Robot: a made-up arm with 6 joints. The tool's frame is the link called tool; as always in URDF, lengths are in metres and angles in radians. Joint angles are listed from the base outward. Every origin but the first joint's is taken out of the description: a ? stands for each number. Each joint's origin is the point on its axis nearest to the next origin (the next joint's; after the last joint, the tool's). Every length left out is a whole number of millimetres.
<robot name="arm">
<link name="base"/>
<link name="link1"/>
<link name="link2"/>
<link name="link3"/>
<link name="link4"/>
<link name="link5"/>
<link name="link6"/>
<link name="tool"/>
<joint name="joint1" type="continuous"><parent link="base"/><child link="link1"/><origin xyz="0.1 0 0.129"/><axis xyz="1 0 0"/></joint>
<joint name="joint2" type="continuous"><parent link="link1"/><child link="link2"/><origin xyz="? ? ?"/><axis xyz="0 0 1"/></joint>
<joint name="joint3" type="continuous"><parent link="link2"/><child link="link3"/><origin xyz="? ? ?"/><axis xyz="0 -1 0"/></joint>
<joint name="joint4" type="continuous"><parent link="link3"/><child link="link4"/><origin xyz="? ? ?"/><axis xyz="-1 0 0"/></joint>
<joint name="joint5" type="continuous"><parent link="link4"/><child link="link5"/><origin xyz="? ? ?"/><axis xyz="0 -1 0"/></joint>
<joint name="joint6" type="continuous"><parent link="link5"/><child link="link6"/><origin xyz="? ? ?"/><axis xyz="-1 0 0"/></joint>
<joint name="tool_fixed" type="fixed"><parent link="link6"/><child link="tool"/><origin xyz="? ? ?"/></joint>
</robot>
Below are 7 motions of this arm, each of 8 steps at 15 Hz.
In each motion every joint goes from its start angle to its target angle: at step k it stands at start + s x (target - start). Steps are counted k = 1, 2, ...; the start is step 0. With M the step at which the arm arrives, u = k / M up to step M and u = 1 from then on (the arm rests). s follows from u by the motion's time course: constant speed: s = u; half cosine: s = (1 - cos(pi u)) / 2; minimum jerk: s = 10 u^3 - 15 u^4 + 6 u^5.
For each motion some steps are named. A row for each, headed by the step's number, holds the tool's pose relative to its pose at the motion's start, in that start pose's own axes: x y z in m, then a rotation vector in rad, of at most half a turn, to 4 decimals.
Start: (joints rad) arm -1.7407 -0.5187 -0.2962 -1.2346 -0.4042 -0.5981
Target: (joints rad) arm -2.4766 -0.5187 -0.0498 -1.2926 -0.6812 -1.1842
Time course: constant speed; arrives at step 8
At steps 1, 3, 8:
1: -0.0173 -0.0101 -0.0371 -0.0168 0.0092 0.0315
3: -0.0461 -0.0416 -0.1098 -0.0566 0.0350 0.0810
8: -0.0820 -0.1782 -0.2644 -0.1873 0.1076 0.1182

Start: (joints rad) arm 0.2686 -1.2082 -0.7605 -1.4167 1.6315 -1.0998
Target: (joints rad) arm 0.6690 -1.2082 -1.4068 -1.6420 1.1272 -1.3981
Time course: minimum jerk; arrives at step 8
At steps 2, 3, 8:
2: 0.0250 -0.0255 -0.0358 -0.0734 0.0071 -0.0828
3: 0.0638 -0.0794 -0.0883 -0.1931 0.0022 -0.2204
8: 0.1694 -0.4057 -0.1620 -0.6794 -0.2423 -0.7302

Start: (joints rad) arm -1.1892 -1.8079 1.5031 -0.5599 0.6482 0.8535
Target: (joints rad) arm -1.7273 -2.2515 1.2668 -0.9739 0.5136 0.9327
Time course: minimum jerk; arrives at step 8
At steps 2, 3, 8:
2: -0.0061 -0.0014 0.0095 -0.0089 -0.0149 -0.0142
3: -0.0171 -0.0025 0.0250 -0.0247 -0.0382 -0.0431
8: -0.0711 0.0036 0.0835 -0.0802 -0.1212 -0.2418

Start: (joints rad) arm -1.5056 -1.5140 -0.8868 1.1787 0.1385 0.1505
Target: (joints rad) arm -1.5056 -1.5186 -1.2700 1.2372 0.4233 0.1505
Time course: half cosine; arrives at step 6
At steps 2, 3, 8:
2: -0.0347 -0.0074 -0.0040 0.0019 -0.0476 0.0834
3: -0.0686 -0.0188 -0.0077 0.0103 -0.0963 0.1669
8: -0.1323 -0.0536 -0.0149 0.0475 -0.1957 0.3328

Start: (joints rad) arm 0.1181 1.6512 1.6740 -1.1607 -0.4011 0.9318
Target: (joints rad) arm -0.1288 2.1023 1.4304 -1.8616 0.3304 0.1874
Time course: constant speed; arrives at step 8
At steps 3, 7, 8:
3: -0.0227 -0.1939 0.0488 0.7420 -0.1259 -0.2218
7: -0.0779 -0.4413 -0.0424 1.6710 -0.3007 -0.6847
8: -0.0981 -0.4860 -0.0870 1.8790 -0.3529 -0.8384

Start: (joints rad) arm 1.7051 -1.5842 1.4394 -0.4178 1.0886 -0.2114
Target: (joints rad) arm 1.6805 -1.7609 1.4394 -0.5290 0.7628 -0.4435
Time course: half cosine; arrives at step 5
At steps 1, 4, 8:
1: 0.0052 0.0016 0.0032 0.0183 0.0284 -0.0015
4: 0.0527 0.0162 0.0224 0.1662 0.2642 -0.0439
8: 0.0585 0.0180 0.0236 0.1827 0.2912 -0.0524

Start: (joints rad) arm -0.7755 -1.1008 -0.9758 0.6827 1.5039 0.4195
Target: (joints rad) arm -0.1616 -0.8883 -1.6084 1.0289 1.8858 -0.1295
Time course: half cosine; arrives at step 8
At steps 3, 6, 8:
3: -0.0208 -0.1199 0.0689 0.4934 0.0318 0.1409
6: -0.0105 -0.3832 0.0545 1.4389 0.0747 0.2865
8: -0.0021 -0.4472 0.0147 1.7052 0.0820 0.3018

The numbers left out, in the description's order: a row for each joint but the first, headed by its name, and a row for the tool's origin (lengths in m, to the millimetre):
joint2: 0 0.12 -0.015
joint3: 0.044 -0.214 0
joint4: -0.006 0 0.097
joint5: 0 0.318 -0.066
joint6: -0.053 0 0.111
tool: 0 0.086 0.046

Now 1 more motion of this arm.
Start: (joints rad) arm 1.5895 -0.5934 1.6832 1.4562 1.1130 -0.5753
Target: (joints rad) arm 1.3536 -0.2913 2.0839 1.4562 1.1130 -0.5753
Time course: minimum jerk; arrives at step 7
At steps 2, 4, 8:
2: 0.0168 0.0117 -0.0276 -0.0449 -0.0666 -0.0460
4: 0.0911 0.0399 -0.1071 -0.1838 -0.2810 -0.2143
8: 0.1605 0.0498 -0.1495 -0.2747 -0.4305 -0.3545

